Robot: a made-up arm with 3 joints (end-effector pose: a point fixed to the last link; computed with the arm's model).
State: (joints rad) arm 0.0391 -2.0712 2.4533
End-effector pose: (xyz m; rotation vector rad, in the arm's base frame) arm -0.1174 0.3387 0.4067 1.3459 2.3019 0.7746
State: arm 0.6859 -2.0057 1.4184
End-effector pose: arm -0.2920 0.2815 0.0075 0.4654 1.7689 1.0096
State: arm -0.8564 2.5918 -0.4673
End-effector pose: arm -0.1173 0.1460 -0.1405 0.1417 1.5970 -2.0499
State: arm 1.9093 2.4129 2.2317
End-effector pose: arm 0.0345 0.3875 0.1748 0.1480 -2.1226 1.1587
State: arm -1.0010 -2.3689 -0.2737
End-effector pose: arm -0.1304 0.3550 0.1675 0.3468 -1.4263 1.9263
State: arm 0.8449 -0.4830 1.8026
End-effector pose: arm 0.2834 0.5182 -0.1566 0.9384 0.4864 0.1227
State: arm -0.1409 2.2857 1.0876
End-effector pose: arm 0.1952 -0.3459 0.0489 0.6228 -1.0800 -2.1086
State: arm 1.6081 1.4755 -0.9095
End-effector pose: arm 0.0538 -0.1969 0.2782 -1.9405 -0.6343 -1.7414
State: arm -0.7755 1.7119 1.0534
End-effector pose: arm 0.4337 -0.1888 -0.0886 1.3137 -0.2646 -1.8920
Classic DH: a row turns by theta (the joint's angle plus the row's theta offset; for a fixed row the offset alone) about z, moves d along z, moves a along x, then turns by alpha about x. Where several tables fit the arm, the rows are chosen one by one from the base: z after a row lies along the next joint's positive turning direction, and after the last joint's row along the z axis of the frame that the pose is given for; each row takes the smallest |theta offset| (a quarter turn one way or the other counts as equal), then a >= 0, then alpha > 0; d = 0 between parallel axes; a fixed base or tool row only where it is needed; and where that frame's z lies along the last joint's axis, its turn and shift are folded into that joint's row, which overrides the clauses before.
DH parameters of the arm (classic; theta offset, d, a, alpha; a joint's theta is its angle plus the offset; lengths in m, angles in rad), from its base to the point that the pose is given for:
base (fixed): -1.5708 0.064 0 1.5708
joint 1: 0 -0.141 -0.113 1.5708
joint 2: 0 -0.062 -0.035 1.5708
joint 3: 0 0.31 -0.117 1.5708
tool (fixed): 1.5708 -0.284 0 0

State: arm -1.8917 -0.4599 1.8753
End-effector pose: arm 0.2986 -0.4012 0.4505 -2.4598 0.0050 -0.6052
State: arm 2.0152 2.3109 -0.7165
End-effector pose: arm -0.1148 -0.1753 0.2286 -1.1802 -1.6527 -2.1770
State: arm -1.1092 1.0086 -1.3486
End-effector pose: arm 0.1233 -0.0151 -0.2240 -0.2187 0.9523 -0.3389
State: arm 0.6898 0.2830 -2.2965
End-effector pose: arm 0.3674 -0.0648 0.3288 -2.9578 0.3042 -0.2934
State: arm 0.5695 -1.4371 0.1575
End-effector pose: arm -0.0110 0.2679 -0.3452 -0.3382 0.5140 1.3513
